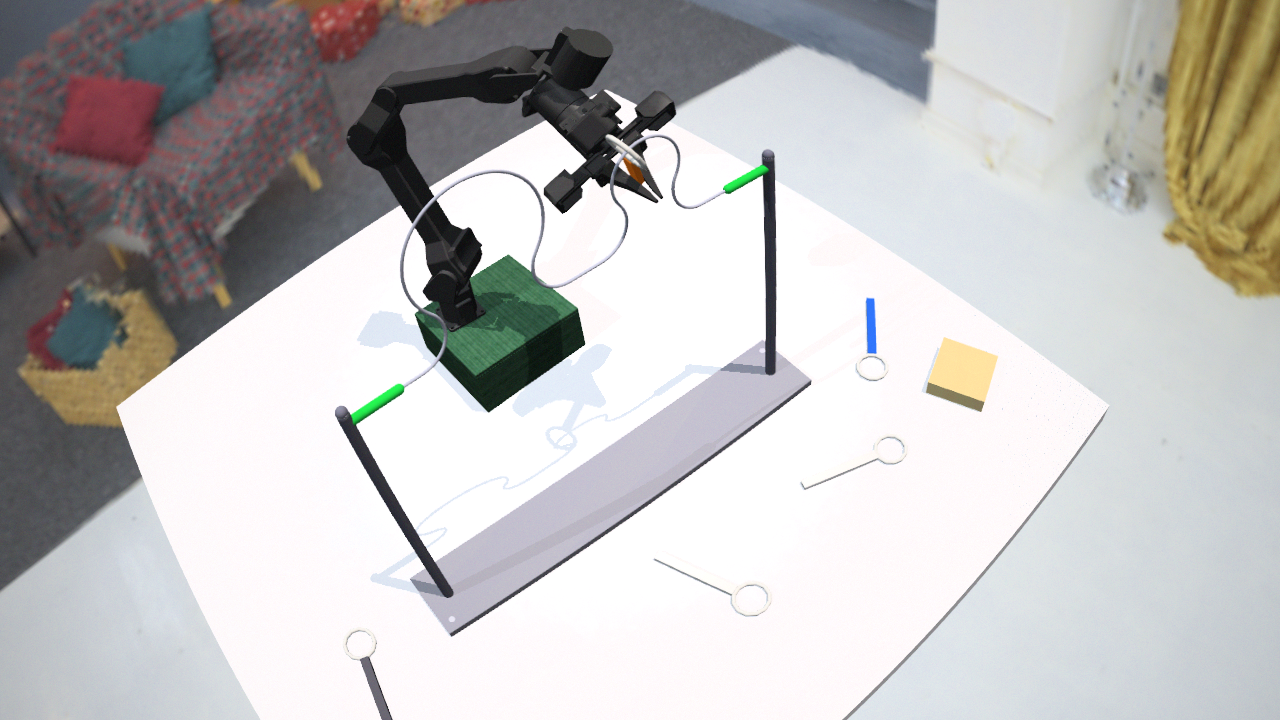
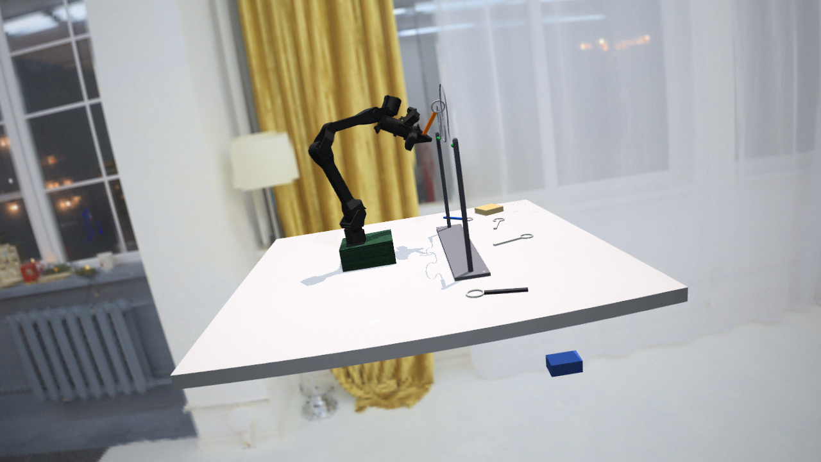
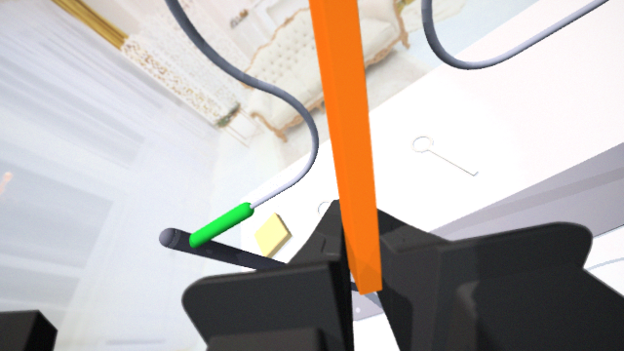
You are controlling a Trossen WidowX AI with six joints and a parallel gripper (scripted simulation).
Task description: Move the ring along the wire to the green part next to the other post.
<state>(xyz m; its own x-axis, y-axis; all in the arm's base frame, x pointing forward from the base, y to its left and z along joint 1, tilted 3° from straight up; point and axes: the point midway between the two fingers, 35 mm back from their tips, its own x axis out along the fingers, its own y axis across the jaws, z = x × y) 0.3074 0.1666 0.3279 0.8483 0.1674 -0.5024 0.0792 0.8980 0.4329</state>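
My gripper tip is now 2 cm short of the ring with orange handle, 4 cm to the left of it and 9 cm below it. The rest, counted from my gripper tip: tan block 24 cm ahead, 38 cm to the left, 39 cm below; then ring with blue handle 9 cm ahead, 31 cm to the left, 40 cm below.
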